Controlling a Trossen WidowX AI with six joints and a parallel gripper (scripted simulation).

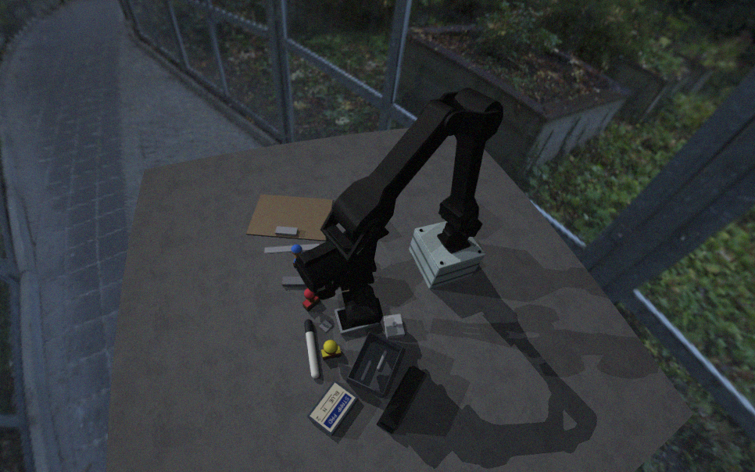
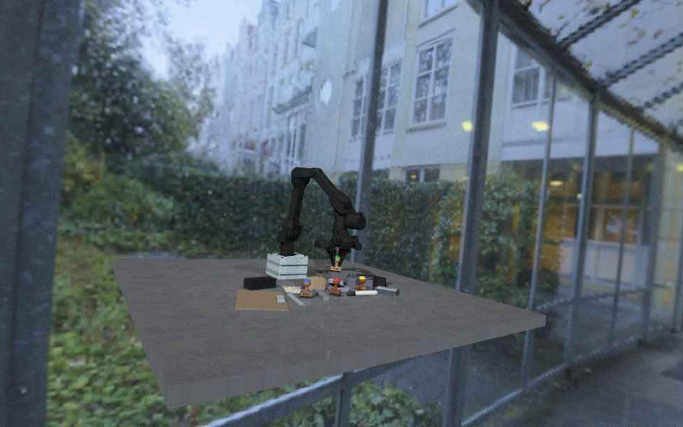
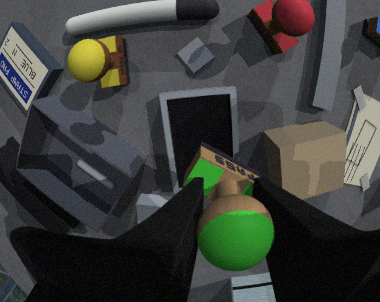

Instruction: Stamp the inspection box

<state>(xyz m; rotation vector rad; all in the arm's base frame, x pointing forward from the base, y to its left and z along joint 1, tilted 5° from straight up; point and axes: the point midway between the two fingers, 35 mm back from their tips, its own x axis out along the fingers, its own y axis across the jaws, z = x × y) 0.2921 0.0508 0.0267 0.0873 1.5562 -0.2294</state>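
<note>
Now: the white card 16 cm to the right of my gripper tip, 9 cm below it and 4 cm behind it. From my gripper tip the other things lie so: ink pad: 9 cm below, 1 cm to the left; green-knobbed stamp: right at my gripper tip; tan box: 7 cm to the right, 7 cm below, 3 cm behind.
</note>
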